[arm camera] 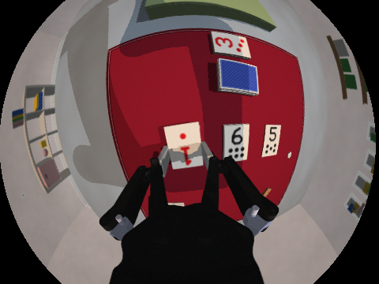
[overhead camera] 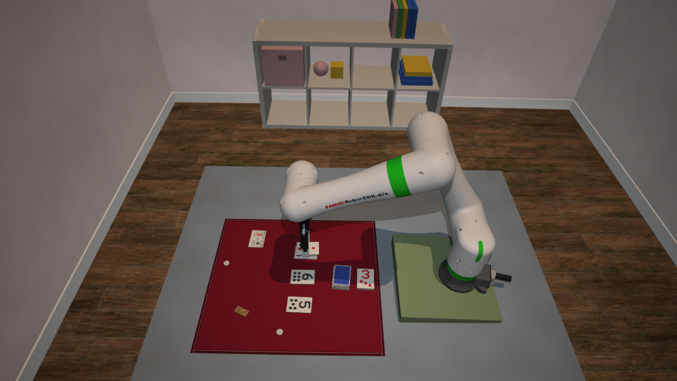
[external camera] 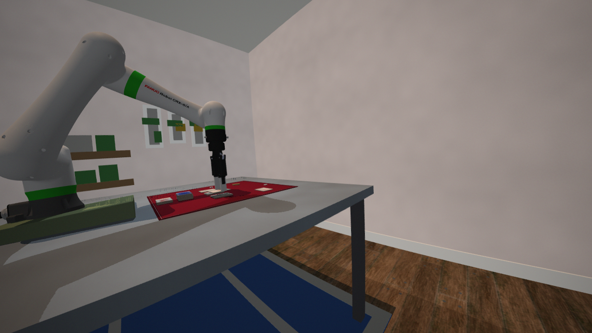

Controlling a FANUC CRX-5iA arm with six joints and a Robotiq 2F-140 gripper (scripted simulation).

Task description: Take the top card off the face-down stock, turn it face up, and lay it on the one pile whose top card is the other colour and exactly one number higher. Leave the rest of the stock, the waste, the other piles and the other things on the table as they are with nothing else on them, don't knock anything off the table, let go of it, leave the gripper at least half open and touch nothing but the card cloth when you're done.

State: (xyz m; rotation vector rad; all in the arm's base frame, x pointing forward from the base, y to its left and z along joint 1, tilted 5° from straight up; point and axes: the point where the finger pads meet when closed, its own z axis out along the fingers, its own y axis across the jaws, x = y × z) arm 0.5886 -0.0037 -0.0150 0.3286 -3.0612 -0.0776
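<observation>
Now: the black 6 card 20 mm behind my hand, 120 mm to the left of it and 50 mm below it. Round my hand: red card cloth 10 mm ahead, 130 mm to the left, 70 mm below; small card 210 mm ahead, 30 mm to the right, 60 mm below; black 5 card 40 mm behind, 230 mm to the left, 60 mm below.
</observation>
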